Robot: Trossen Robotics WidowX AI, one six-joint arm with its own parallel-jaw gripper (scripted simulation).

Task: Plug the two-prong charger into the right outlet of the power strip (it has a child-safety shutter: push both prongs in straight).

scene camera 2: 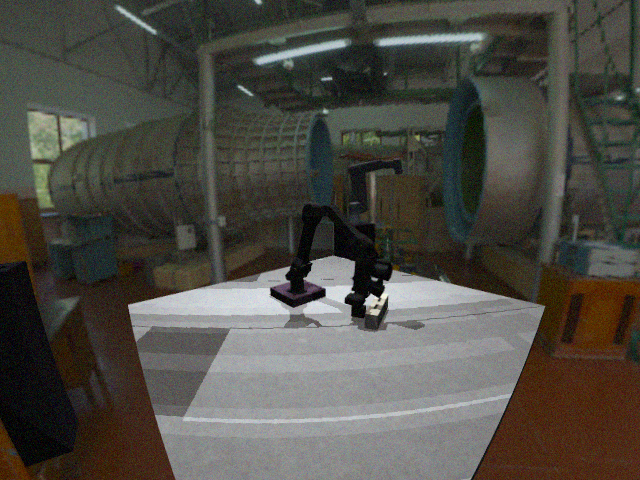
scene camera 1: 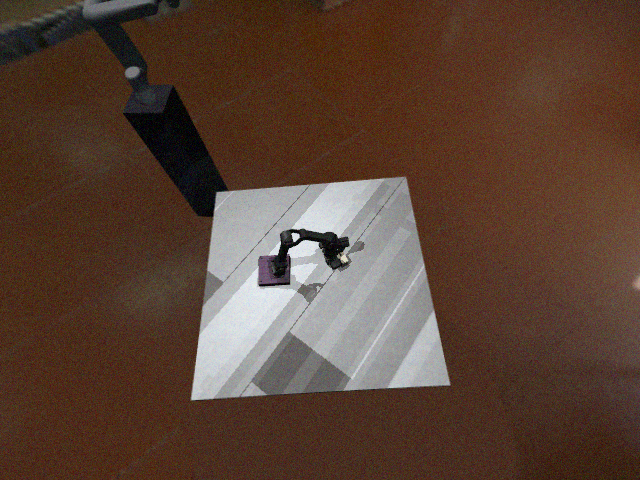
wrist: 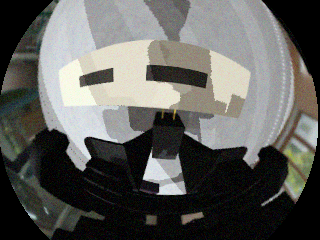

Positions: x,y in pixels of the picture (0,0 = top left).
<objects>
my gripper: holds a two-prong charger (wrist: 168,130)
</objects>
